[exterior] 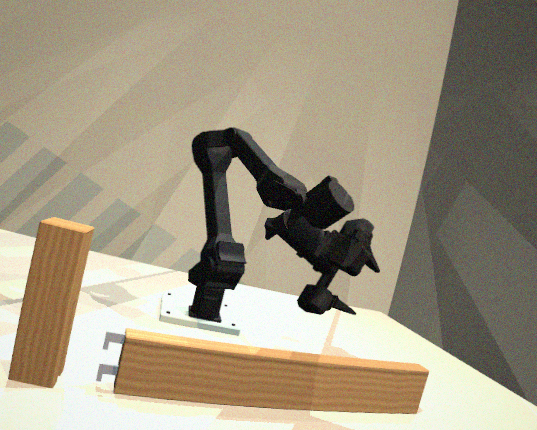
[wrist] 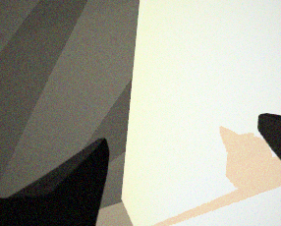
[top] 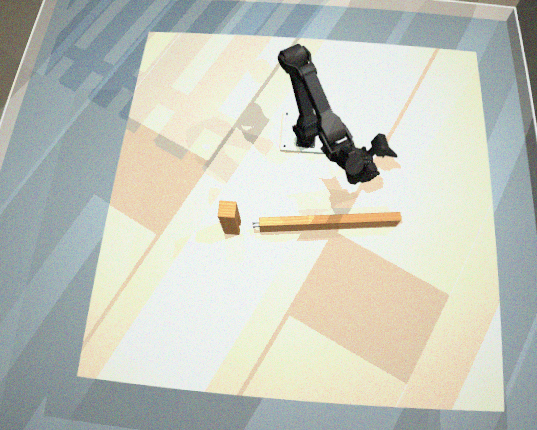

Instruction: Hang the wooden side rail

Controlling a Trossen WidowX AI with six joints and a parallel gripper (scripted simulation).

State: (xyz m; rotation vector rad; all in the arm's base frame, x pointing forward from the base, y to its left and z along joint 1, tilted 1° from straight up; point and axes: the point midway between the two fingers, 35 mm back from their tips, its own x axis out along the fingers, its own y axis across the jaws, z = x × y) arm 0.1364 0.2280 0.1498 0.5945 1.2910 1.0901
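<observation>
Now: the headboard post 20 cm ahead of my gripper tip, 47 cm to the right of it and 7 cm below it.
</observation>
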